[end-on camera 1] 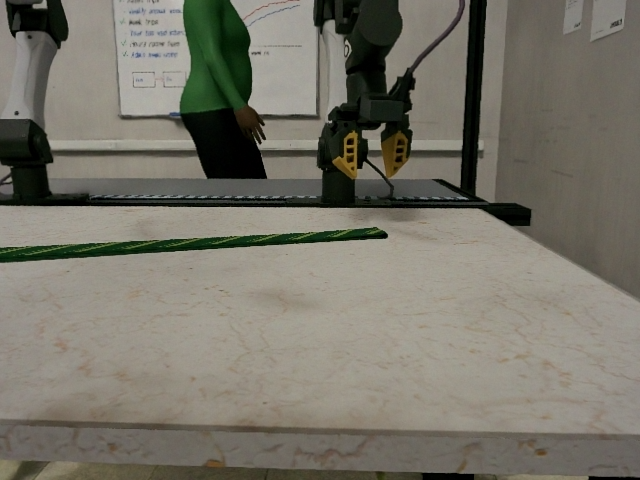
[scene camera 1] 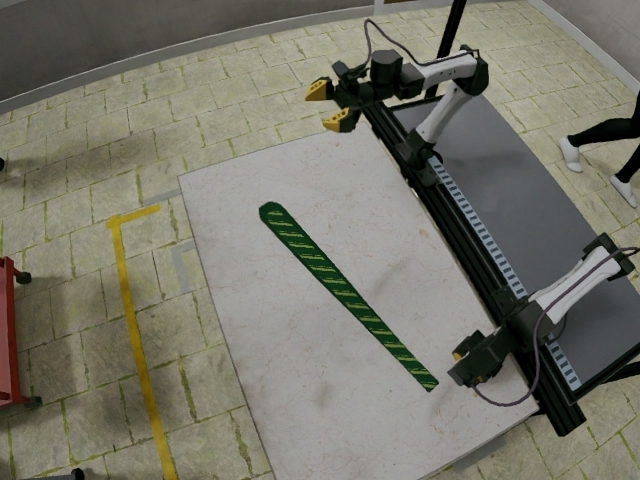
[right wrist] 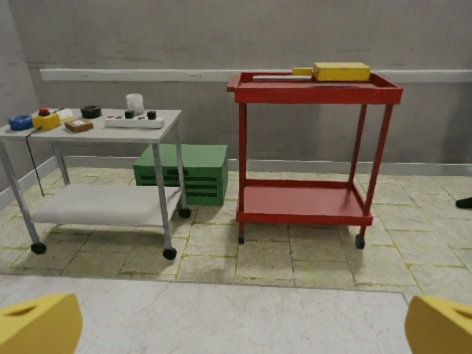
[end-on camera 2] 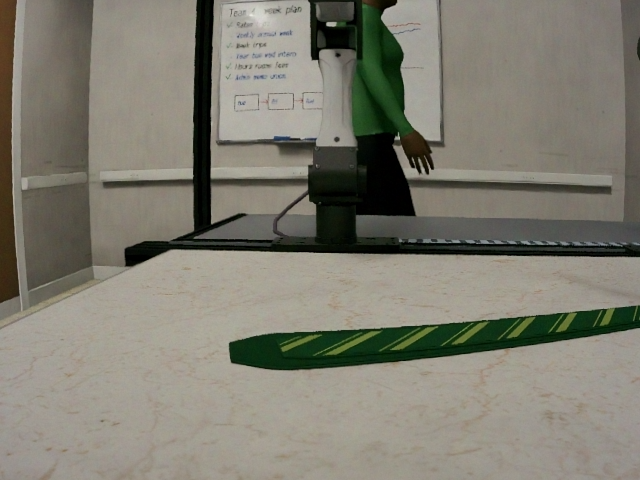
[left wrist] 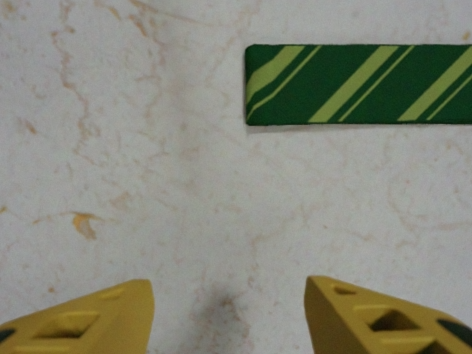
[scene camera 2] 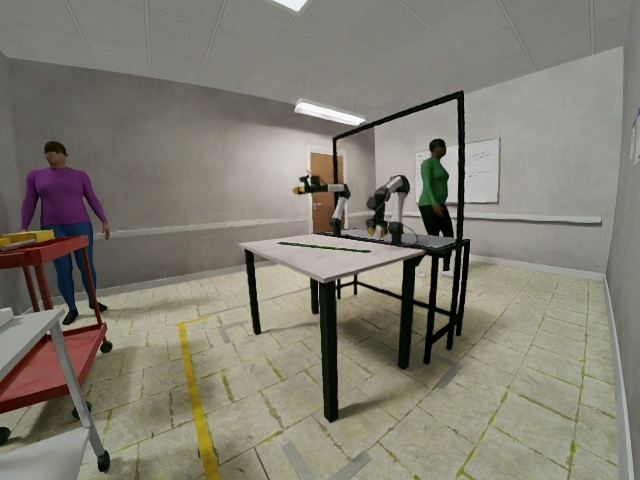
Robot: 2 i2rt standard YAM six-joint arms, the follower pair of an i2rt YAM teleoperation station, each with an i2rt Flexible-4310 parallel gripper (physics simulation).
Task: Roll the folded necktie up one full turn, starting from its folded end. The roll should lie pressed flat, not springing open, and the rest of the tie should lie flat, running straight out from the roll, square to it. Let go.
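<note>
The green necktie with light green stripes point(scene camera 1: 346, 292) point(scene camera 2: 323, 247) point(end-on camera 1: 193, 243) point(end-on camera 2: 413, 343) point(left wrist: 360, 85) lies flat and straight on the table, folded in layers, with no roll in it. Its narrower, square end is near my left gripper; its wider, blunt-pointed end is at the far side in scene camera 1. My left gripper point(scene camera 1: 468, 368) point(end-on camera 1: 372, 177) point(left wrist: 229, 290) points down, open and empty, above the table and a little off the narrow end, towards the arm's base. My right gripper point(scene camera 1: 315, 111) point(right wrist: 242, 309) is open and empty, held level high beyond the table's edge, away from the tie.
The pale marbled table point(scene camera 1: 320, 413) point(end-on camera 1: 310, 361) stands against the black rail point(scene camera 1: 454, 227) that carries both arms. A red cart point(scene camera 2: 49, 253) point(right wrist: 320, 95) and a grey trolley point(right wrist: 100, 134) stand beyond the table. A person in green point(scene camera 2: 435, 180) stands behind the station; one in purple point(scene camera 2: 62, 196) stands farther off.
</note>
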